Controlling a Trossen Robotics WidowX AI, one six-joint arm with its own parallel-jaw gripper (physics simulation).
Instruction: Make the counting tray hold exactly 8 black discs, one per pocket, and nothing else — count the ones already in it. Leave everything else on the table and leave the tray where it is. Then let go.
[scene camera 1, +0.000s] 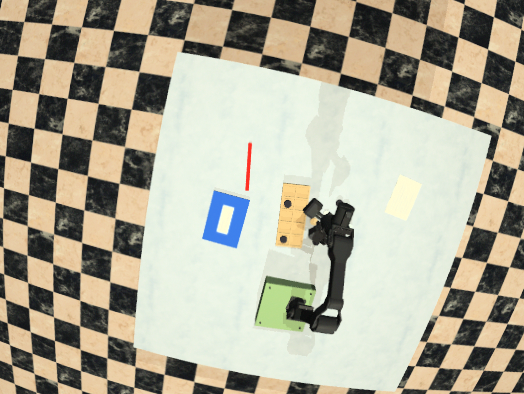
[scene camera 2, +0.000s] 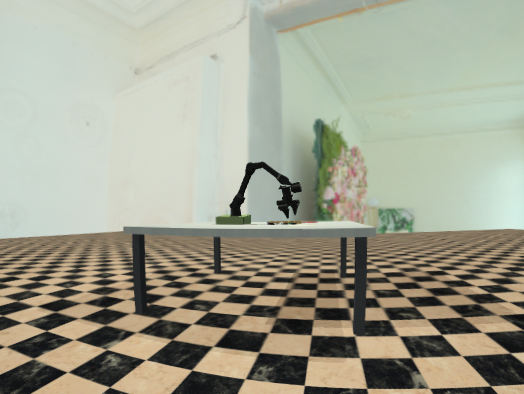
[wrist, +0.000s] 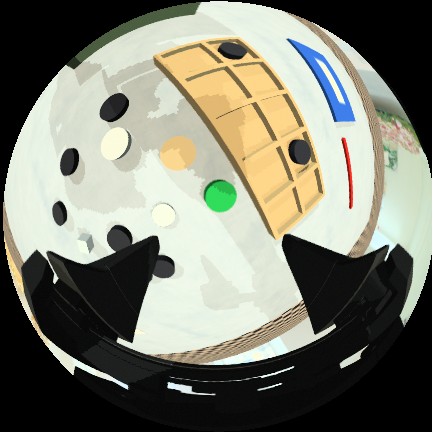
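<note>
The tan counting tray (scene camera 1: 296, 190) (wrist: 272, 120) has two columns of pockets. One black disc (scene camera 1: 283, 239) (wrist: 233, 50) sits in the base-end pocket of the column nearer the blue piece. Another black disc (scene camera 1: 287, 204) (wrist: 300, 152) is in that column, one pocket from the far end. The other pockets look empty. In the wrist view, loose black discs (wrist: 114, 107) (wrist: 69, 161) (wrist: 59, 213) (wrist: 119, 238) (wrist: 163, 266) lie beside the tray; the last is partly behind a finger. My gripper (scene camera 1: 315, 221) (scene camera 2: 291, 214) (wrist: 221, 241) is open and empty, above the table on the loose discs' side of the tray.
A tan disc (wrist: 178, 153), a green disc (wrist: 220, 196), white discs (wrist: 116, 143) (wrist: 163, 215) and a grey cube (wrist: 85, 243) lie among the black ones. A blue frame (scene camera 1: 209, 225) (wrist: 320, 75), a red stick (scene camera 1: 248, 166) (wrist: 348, 172) and a cream sheet (scene camera 1: 403, 197) also lie on the table (scene camera 1: 210, 125).
</note>
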